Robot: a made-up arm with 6 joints. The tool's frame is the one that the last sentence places. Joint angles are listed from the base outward.
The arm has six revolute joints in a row. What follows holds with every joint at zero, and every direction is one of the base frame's. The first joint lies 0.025 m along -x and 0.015 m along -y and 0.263 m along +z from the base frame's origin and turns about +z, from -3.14 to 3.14 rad. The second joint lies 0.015 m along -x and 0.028 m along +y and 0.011 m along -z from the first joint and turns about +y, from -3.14 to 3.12 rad. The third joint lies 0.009 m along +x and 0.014 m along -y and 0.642 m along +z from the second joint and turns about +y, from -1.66 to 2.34 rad. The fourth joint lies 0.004 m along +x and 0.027 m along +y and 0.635 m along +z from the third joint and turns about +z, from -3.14 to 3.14 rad. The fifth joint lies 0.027 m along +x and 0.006 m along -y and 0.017 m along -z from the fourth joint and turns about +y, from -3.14 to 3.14 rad. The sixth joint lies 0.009 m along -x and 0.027 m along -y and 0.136 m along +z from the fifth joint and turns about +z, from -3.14 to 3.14 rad. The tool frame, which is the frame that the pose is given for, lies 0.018 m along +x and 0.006 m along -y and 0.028 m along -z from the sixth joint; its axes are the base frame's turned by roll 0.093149, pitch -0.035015 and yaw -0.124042 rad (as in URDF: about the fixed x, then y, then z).
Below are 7 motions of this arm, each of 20 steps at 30 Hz.
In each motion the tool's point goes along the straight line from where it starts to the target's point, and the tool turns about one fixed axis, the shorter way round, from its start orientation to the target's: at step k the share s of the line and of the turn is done. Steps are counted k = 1, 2, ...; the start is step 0. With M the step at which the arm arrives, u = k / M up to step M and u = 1 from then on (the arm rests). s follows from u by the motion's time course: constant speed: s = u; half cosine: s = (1 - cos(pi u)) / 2; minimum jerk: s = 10 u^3 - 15 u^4 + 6 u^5.
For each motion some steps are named. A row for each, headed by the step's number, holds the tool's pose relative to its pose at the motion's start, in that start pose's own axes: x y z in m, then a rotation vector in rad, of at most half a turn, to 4 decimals.
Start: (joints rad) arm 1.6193 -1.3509 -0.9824 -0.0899 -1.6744 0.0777
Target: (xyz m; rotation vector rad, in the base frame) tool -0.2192 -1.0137 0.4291 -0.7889 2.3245 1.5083
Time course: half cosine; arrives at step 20
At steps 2, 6, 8, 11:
2: -0.0107 0.0053 -0.0070 -0.0034 -0.0047 0.0247
6: -0.0898 0.0446 -0.0586 -0.0283 -0.0397 0.2082
8: -0.1506 0.0747 -0.0982 -0.0474 -0.0665 0.3490
11: -0.2520 0.1250 -0.1644 -0.0794 -0.1113 0.5841

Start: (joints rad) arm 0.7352 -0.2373 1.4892 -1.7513 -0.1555 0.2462
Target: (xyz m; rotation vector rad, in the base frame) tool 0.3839 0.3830 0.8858 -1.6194 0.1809 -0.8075
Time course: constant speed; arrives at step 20
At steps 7, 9, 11, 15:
7: -0.0049 0.0879 -0.0174 -0.1275 -0.0339 -0.0994
9: -0.0062 0.1130 -0.0224 -0.1639 -0.0436 -0.1278
11: -0.0076 0.1382 -0.0274 -0.2003 -0.0533 -0.1562
15: -0.0104 0.1884 -0.0373 -0.2732 -0.0726 -0.2129

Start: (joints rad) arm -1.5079 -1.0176 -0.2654 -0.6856 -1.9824 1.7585
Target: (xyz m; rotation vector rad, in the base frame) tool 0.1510 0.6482 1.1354 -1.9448 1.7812 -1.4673
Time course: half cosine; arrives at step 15
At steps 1, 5, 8, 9, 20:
1: 0.0052 0.0042 -0.0025 -0.0018 0.0060 0.0118
5: 0.1195 0.0956 -0.0572 -0.0417 0.1384 0.2700
8: 0.2641 0.2111 -0.1264 -0.0921 0.3056 0.5965
9: 0.3130 0.2502 -0.1498 -0.1091 0.3622 0.7069
20: 0.4782 0.3822 -0.2288 -0.1667 0.5534 1.0800

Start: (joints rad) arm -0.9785 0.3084 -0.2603 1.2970 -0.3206 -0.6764
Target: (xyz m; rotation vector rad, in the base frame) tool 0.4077 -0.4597 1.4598 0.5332 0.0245 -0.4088
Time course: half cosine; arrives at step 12
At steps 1, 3, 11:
1: 0.0053 -0.0022 -0.0026 0.0029 0.0062 -0.0003
3: 0.0453 -0.0191 -0.0224 0.0247 0.0536 -0.0027
11: 0.3043 -0.1279 -0.1503 0.1658 0.3600 -0.0179

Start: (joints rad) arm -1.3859 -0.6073 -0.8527 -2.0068 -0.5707 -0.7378
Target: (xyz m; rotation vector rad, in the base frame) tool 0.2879 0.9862 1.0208 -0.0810 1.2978 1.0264
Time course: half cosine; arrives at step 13
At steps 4, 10, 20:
4: -0.0644 -0.0688 0.0369 0.0801 -0.0458 -0.0097
10: -0.2609 -0.2785 0.1496 0.3243 -0.1855 -0.0392
20: -0.2984 -0.3185 0.1711 0.3710 -0.2122 -0.0448

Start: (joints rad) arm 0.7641 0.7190 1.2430 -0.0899 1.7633 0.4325
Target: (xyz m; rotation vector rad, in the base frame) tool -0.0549 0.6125 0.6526 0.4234 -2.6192 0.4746
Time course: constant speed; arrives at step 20
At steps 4, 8, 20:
4: 0.1369 0.0540 -0.0086 -0.0302 0.0094 0.0253
8: 0.2739 0.1080 -0.0172 -0.0605 0.0188 0.0507
20: 0.6846 0.2701 -0.0429 -0.1511 0.0469 0.1267

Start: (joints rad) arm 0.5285 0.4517 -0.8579 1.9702 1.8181 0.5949
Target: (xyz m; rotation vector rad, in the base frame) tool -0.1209 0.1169 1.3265 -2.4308 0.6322 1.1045
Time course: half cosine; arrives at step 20
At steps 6, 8, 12, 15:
6: 0.0055 0.0084 0.0015 -0.0332 0.0600 -0.0648
8: 0.0092 0.0140 0.0025 -0.0557 0.1006 -0.1086
12: 0.0174 0.0265 0.0048 -0.1054 0.1907 -0.2057
15: 0.0227 0.0346 0.0063 -0.1375 0.2487 -0.2682

